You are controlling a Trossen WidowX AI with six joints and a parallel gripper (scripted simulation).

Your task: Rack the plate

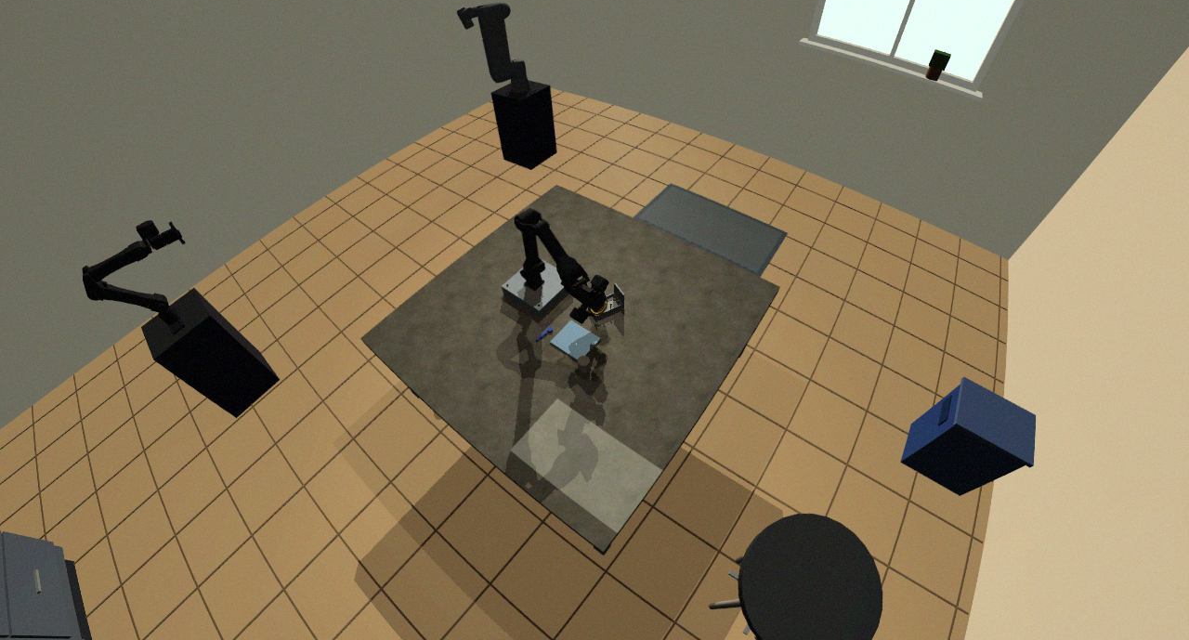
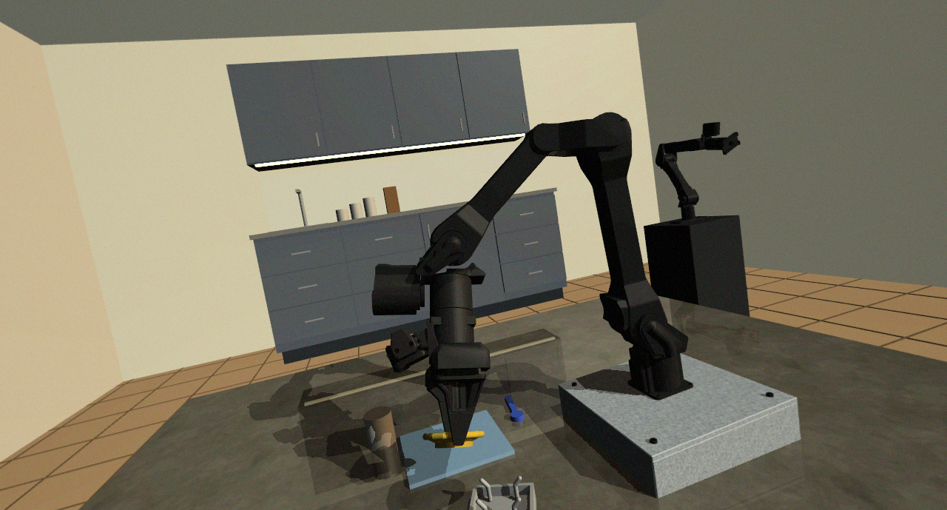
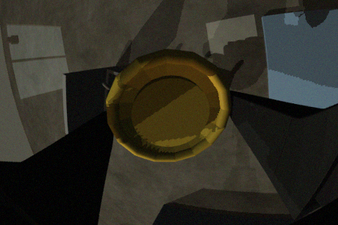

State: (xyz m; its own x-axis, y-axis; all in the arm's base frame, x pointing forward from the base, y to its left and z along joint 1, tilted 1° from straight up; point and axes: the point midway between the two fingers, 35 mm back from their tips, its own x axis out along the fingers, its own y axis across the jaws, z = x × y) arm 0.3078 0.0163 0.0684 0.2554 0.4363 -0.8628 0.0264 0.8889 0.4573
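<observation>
My gripper tip is 20 mm past the grey dish rack, 70 mm to the right of it and 60 mm above it. Round my gripper tip: yellow plate: 10 mm above; white cup: 80 mm ahead, 210 mm to the right, 60 mm below; blue mat: 20 mm behind, 140 mm to the right, 80 mm below.
</observation>
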